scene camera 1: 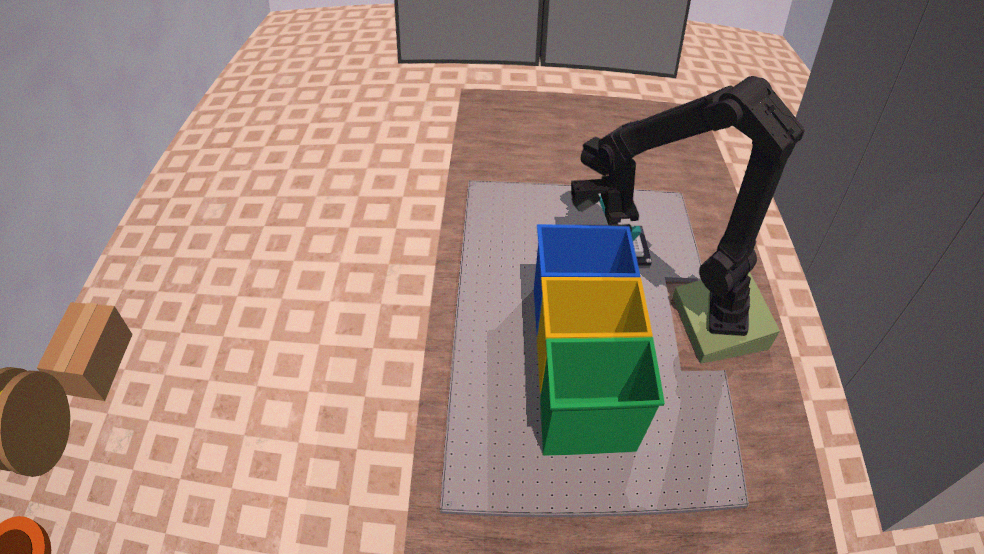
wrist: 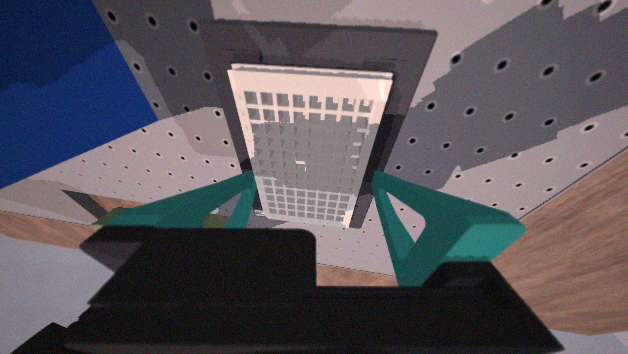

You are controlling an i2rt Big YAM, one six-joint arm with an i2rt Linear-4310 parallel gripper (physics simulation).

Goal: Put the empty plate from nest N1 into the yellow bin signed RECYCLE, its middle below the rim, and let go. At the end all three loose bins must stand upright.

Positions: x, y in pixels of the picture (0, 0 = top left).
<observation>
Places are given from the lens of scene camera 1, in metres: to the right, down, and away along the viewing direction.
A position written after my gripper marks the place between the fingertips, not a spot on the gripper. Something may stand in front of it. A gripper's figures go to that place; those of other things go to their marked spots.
my gripper [scene camera 1: 616, 238]: 0.28, -0.09, 1.38
blue bin [scene camera 1: 563, 250]: 0.14, -0.05, 1.21
yellow bin [scene camera 1: 572, 307]: 0.15, 0.06, 1.13
</observation>
